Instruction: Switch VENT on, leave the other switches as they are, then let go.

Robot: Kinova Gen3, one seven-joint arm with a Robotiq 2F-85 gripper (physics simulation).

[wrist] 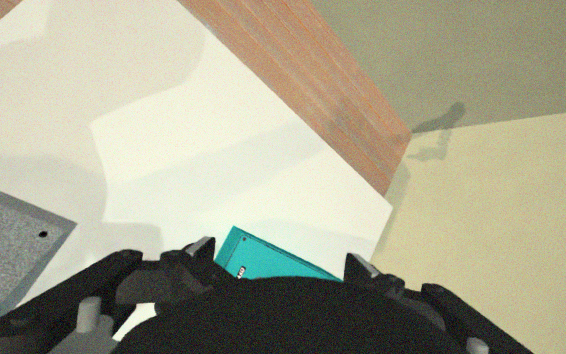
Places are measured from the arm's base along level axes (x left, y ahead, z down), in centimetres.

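Where they show: gripper, between the fingertips: (279, 259).
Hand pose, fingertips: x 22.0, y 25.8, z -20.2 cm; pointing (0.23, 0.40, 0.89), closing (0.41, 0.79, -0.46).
After its pixels a point has its place.
A teal panel (285, 259) {z 6.7, x 21.3, y 45.4 cm} shows at the bottom middle of the wrist view, with a dark screw near its corner and a small white label too small to read. Its lower part is hidden behind the gripper body. VENT and the other switches do not show. My gripper (279, 259) {z -20.2, x 22.0, y 25.8 cm} is open, its two fingertips wide apart, with the teal panel's visible corner between them in the view and nothing held.
A grey speckled box or plate (25, 250) {z 6.2, x 6.5, y 10.8 cm} with a dark hole lies at the left edge. A wooden strip (310, 95) runs along the edge of the white table top (225, 135) {z 16.1, x 36.4, y 23.4 cm}. An olive wall or floor (475, 55) and a pale yellow surface (490, 215) lie beyond.
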